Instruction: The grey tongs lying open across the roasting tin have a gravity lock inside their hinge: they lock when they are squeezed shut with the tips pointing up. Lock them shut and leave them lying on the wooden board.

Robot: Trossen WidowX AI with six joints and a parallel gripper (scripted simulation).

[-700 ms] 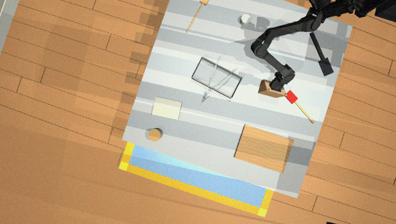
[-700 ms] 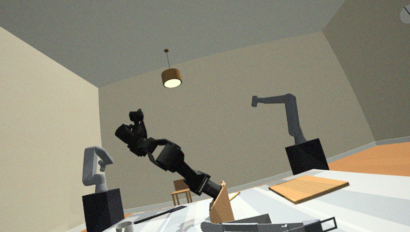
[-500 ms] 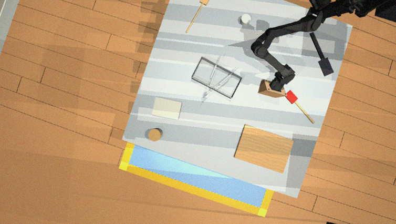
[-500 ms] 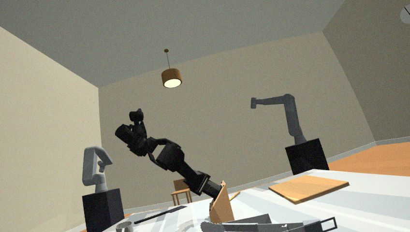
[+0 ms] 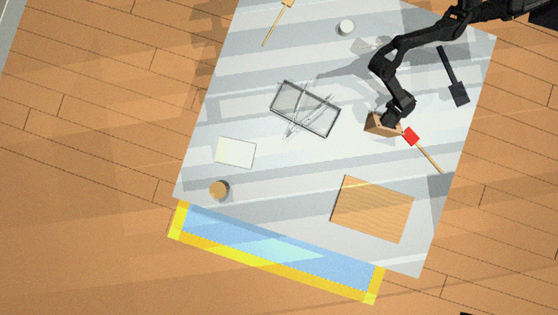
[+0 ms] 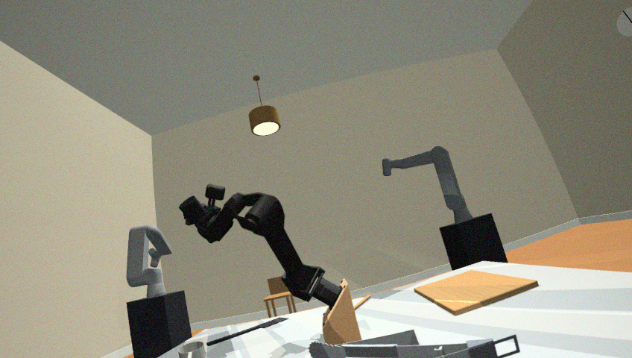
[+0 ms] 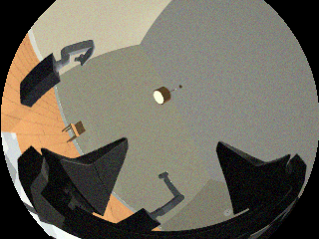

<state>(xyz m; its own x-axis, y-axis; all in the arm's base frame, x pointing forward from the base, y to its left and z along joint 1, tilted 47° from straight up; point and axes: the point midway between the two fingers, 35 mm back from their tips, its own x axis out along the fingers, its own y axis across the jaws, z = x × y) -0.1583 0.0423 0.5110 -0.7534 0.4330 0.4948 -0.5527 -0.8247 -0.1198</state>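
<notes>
My gripper tip is 560 mm short of the roasting tin, 480 mm above it and 360 mm to the right of it. Round my gripper tip: black spatula: 500 mm below, 130 mm behind, 20 mm to the left; red-headed spatula: 500 mm below, 390 mm to the left, 30 mm behind; wooden board: 750 mm to the left, 500 mm below, 120 mm ahead.
</notes>
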